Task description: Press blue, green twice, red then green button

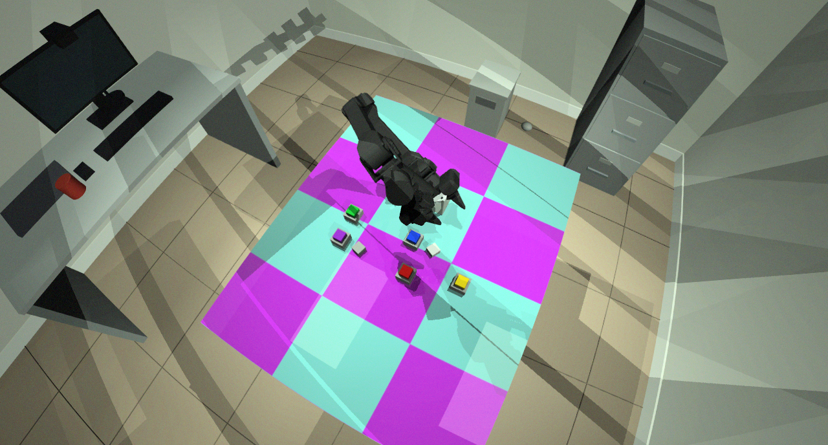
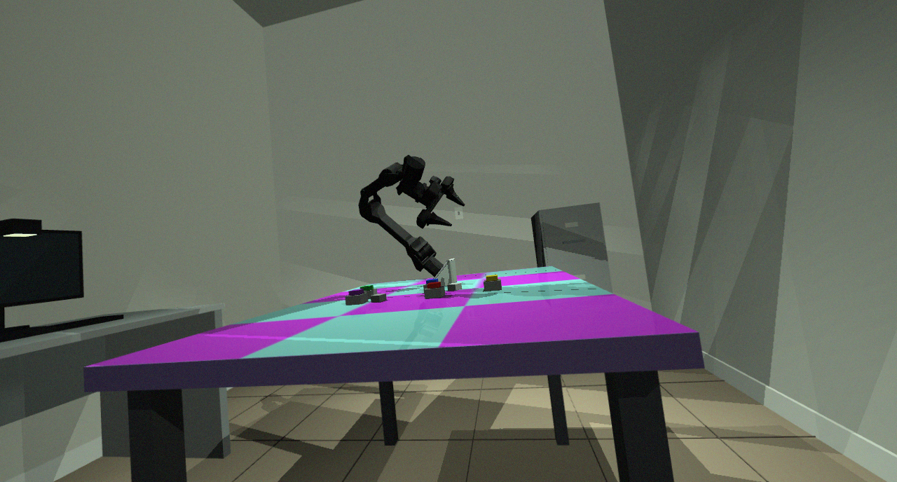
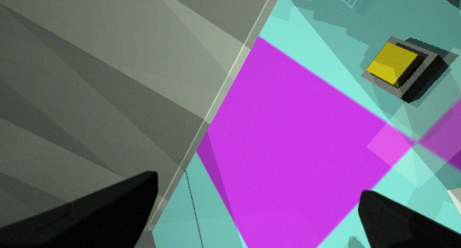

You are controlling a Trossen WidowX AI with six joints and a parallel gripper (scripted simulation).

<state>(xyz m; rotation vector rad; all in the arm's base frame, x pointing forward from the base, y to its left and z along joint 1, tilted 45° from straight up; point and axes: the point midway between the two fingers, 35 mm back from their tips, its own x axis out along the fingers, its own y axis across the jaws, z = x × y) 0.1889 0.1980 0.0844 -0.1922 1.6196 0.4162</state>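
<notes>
My gripper tip is now 1 cm short of the blue button, 11 cm to the left of it and 20 cm above it. Round my gripper tip: white block (1 cm ahead, 4 cm to the right, 22 cm below); then red button (12 cm ahead, 8 cm to the right, 20 cm below); then yellow button (8 cm ahead, 8 cm to the left, 20 cm below).
</notes>
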